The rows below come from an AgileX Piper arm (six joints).
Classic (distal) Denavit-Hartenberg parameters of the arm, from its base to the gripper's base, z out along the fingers. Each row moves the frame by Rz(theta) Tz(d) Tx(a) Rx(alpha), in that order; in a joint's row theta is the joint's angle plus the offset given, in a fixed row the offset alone. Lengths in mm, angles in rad.
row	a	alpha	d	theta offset
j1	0	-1.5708	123	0
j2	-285.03	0	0	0.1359
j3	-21.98	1.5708	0	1.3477
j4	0	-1.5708	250.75	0
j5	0	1.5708	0	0
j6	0	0	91	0
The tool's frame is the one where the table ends.
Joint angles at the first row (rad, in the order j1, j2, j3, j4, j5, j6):
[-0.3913 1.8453 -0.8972 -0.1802 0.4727 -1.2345]
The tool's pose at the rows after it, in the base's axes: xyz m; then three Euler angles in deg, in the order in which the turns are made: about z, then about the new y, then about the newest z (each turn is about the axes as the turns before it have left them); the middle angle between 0 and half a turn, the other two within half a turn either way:
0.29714 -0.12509 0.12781 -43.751 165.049 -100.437
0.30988 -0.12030 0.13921 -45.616 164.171 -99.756
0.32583 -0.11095 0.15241 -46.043 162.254 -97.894
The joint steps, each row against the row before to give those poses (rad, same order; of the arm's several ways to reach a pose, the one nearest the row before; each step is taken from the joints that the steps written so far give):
[0.0207 0.0000 -0.0393 -0.0214 0.0434 0.0384]
[0.0334 0.0000 -0.0576 -0.0244 0.0534 0.0901]
[0.0487 0.0015 -0.0637 -0.0377 0.0443 0.1092]

